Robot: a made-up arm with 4 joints.
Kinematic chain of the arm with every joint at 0, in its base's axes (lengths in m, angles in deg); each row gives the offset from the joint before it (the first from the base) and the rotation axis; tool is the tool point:
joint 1: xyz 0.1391 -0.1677 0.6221 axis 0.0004 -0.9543 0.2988
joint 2: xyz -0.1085 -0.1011 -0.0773 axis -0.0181 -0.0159 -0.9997
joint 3: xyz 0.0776 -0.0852 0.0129 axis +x
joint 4: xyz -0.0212 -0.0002 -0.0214 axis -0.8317 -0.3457 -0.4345
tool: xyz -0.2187 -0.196 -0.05
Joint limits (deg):
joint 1: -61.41..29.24
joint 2: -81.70..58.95
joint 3: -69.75..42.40
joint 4: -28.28..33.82
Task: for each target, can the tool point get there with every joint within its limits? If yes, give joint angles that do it. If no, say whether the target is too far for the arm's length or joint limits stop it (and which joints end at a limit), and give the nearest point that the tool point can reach.
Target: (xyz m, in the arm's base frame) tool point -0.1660 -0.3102 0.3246
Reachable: yes | joints 15.55 46.89 33.22 14.11
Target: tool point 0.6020 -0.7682 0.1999
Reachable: no: too far | nearest point 0.3065 -0.5104 0.4149 | short by 0.447 m
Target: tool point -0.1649 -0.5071 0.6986
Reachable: yes | joints -53.30 -25.67 8.61 13.44
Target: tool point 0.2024 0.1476 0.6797
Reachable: no: joint limits stop it (at a limit: joint 1, joint 2, joint 3, joint 4) | nearest point 0.0153 -0.0948 0.9555 | short by 0.412 m
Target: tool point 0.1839 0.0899 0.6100
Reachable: no: joint limits stop it (at a limit: joint 1, joint 2, joint 3, joint 4) | nearest point 0.0153 -0.0948 0.9555 | short by 0.427 m
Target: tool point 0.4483 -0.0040 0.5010
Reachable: no: joint limits stop it (at a limit: joint 1, joint 2, joint 4) | nearest point 0.4045 -0.4059 0.4996 | short by 0.404 m
